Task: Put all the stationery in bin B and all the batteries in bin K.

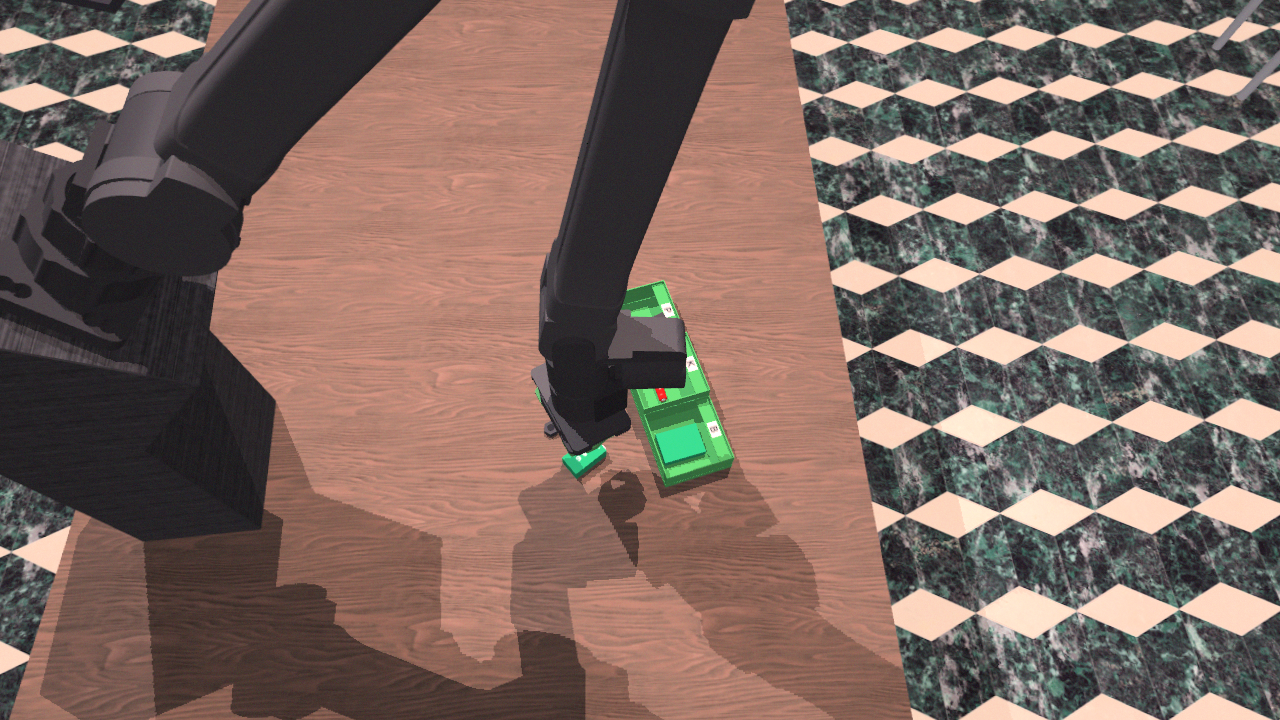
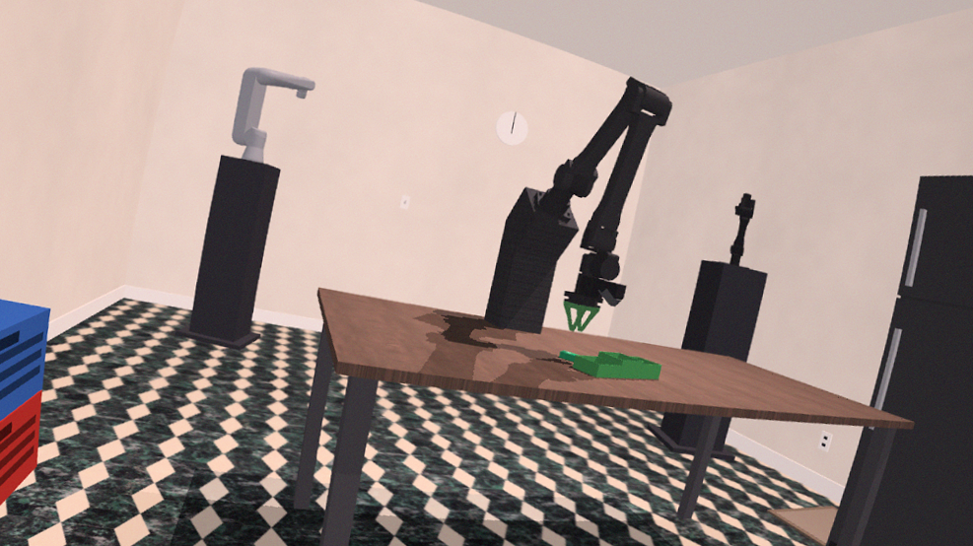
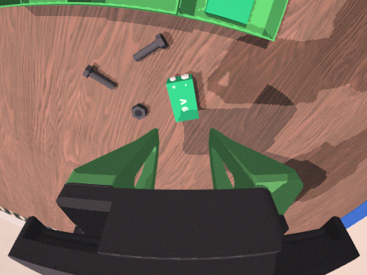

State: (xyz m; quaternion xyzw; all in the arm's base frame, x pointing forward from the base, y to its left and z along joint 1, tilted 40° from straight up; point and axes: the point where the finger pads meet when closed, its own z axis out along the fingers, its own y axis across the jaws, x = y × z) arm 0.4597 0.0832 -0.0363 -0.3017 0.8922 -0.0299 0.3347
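The green 9V battery is 10 mm to the left of my hand and 80 mm below it. From my hand the other things lie so: red cylindrical battery (60 mm ahead, 110 mm to the left, 80 mm below); then black nut (50 mm behind, 30 mm to the left, 80 mm below); then flat green pad (110 mm ahead, 40 mm to the left, 80 mm below).
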